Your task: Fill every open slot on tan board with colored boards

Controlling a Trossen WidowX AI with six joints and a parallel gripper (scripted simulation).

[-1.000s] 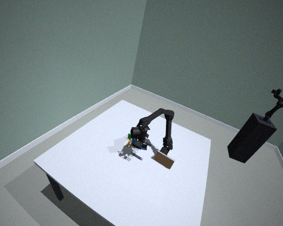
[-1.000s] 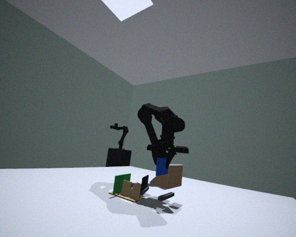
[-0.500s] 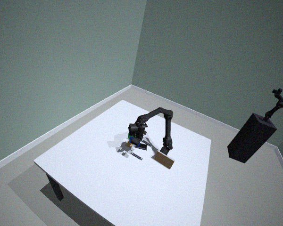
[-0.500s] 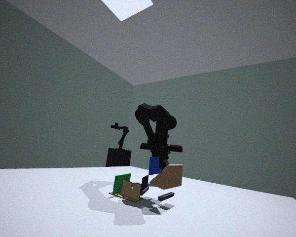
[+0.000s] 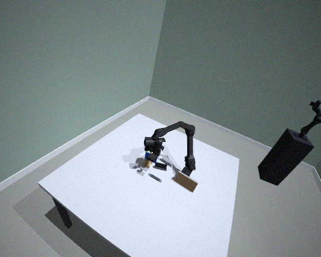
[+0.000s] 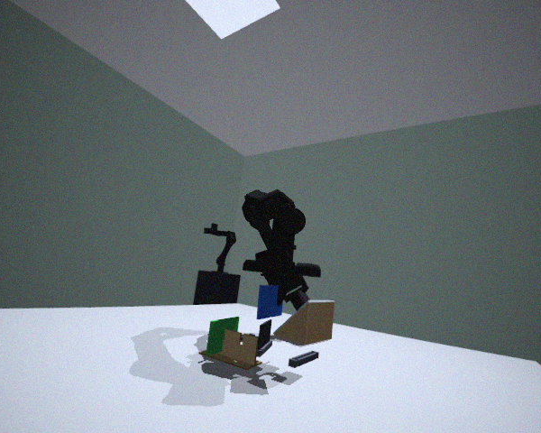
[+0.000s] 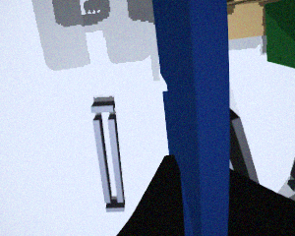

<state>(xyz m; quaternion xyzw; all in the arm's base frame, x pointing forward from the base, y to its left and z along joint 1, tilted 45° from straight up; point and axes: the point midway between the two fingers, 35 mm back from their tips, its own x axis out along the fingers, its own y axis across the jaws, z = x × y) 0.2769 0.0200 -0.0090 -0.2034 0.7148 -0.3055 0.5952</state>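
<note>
My gripper tip is now 10 cm above the tan board, 7 cm to the left of it and 6 cm short of it. Also, from my gripper tip: black board (9 cm below, 6 cm behind, 5 cm to the right); then blue board (3 cm ahead, 1 cm above); then green board (10 cm to the right, 8 cm below, 6 cm ahead).
</note>
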